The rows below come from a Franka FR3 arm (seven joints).
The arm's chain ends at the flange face. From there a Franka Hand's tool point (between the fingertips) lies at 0.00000 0.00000 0.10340 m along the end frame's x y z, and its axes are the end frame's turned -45 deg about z.
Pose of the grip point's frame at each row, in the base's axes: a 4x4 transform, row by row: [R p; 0 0 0 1], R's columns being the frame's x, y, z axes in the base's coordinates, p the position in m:
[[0.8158 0.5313 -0.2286 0.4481], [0.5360 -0.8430 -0.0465 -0.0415], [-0.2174 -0.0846 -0.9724 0.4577], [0 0 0 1]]
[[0.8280 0.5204 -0.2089 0.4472], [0.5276 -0.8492 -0.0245 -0.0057], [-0.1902 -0.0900 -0.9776 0.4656], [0 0 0 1]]
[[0.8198 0.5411 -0.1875 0.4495], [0.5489 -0.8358 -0.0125 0.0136], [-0.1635 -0.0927 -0.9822 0.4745], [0 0 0 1]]
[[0.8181 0.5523 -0.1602 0.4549], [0.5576 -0.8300 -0.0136 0.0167], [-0.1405 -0.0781 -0.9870 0.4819], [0 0 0 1]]
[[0.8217 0.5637 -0.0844 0.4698], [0.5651 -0.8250 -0.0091 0.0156], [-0.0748 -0.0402 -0.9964 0.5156], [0 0 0 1]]
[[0.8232 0.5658 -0.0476 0.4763], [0.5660 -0.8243 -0.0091 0.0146], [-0.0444 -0.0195 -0.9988 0.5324], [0 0 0 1]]
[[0.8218 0.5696 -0.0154 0.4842], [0.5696 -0.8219 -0.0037 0.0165], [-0.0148 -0.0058 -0.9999 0.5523], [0 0 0 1]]
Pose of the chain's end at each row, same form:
[[0.9525 -0.2012 -0.2286 0.4717], [-0.2171 -0.9751 -0.0465 -0.0367], [-0.2135 0.0939 -0.9724 0.5582], [0 0 0 1]]
[[0.9535 -0.2175 -0.2089 0.4688], [-0.2274 -0.9735 -0.0245 -0.0032], [-0.1981 0.0709 -0.9776 0.5667], [0 0 0 1]]
[[0.9623 -0.1971 -0.1875 0.4689], [-0.2029 -0.9791 -0.0125 0.0149], [-0.1812 0.0501 -0.9822 0.5761], [0 0 0 1]]
[[0.9690 -0.1879 -0.1602 0.4715], [-0.1926 -0.9812 -0.0136 0.0181], [-0.1546 0.0441 -0.9870 0.5840], [0 0 0 1]]
[[0.9796 -0.1824 -0.0844 0.4785], [-0.1838 -0.9829 -0.0091 0.0165], [-0.0813 0.0245 -0.9964 0.6186], [0 0 0 1]]
[[0.9822 -0.1820 -0.0476 0.4812], [-0.1826 -0.9831 -0.0091 0.0155], [-0.0452 0.0176 -0.9988 0.6357], [0 0 0 1]]
[[0.9839 -0.1783 -0.0154 0.4858], [-0.1784 -0.9839 -0.0037 0.0169], [-0.0146 0.0064 -0.9999 0.6557], [0 0 0 1]]

